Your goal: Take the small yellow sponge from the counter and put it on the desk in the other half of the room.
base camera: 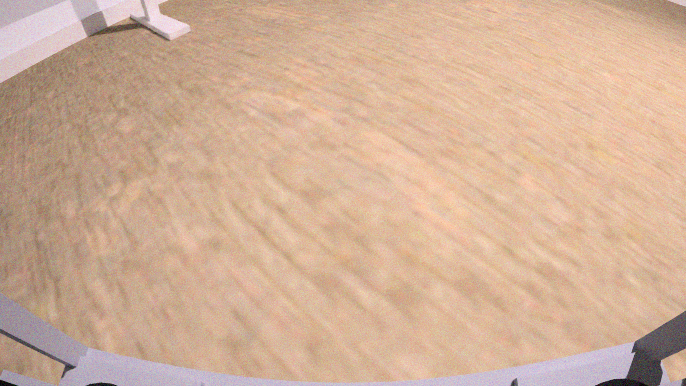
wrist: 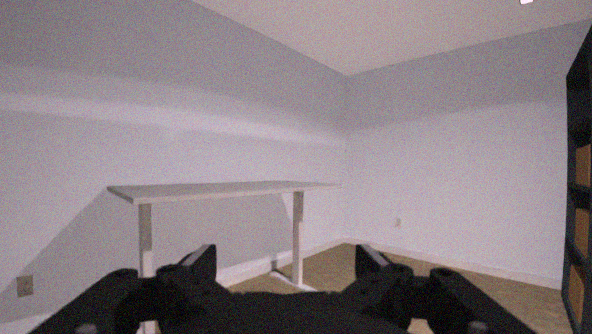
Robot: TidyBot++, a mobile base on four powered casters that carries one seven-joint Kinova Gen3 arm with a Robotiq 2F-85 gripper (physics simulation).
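Places are measured from the arm's base along level axes (x ahead, y right, z down), in metres.
Pixels of known places: gripper, fingertip midpoint: [wrist: 286, 260].
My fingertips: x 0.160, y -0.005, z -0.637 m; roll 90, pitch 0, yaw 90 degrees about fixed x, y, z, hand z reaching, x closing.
Behind a point stands the place of what it marks.
My gripper [wrist: 286, 260] @[x 0.160, y -0.005, z -0.637 m] is open and empty, its two dark fingers wide apart at the bottom of the wrist view. The desk [wrist: 220, 190] @[x 1.458, y -0.397, z -0.553 m] is a thin pale top on white legs, standing along the left wall beyond the gripper. In the base camera view a white foot of a table leg [base camera: 170, 29] shows at the top left, by the wall. The yellow sponge and the counter do not show in either view.
A dark shelf unit [wrist: 575, 190] @[x 1.837, y 2.387, z -0.528 m] with orange-brown parts stands at the right edge of the wrist view. The walls meet in a corner behind the desk. Wooden floor [base camera: 350, 175] @[x 0.458, y -0.011, z 0.397 m] lies in front of the base, with a white baseboard [base camera: 30, 57] @[x 1.293, y -1.485, z 0.360 m] at the left.
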